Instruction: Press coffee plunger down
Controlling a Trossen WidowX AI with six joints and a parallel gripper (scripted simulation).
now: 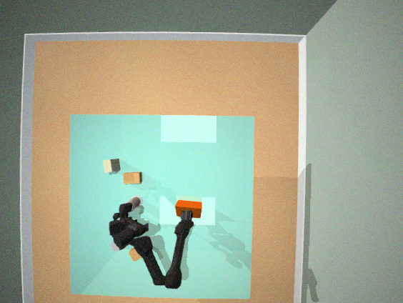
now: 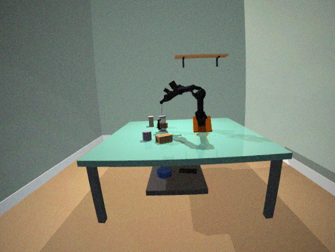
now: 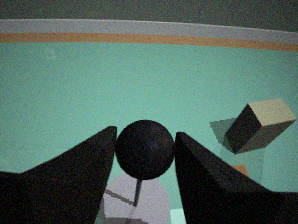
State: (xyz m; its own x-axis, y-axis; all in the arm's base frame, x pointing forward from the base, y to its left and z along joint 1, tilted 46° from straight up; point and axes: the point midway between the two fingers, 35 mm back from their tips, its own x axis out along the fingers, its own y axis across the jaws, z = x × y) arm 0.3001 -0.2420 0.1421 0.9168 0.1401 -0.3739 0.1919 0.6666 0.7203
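My gripper tip is 20 mm to the right of the coffee press and 140 mm above it. Round my gripper tip: cream block 120 mm ahead, 260 mm to the right, 220 mm below.
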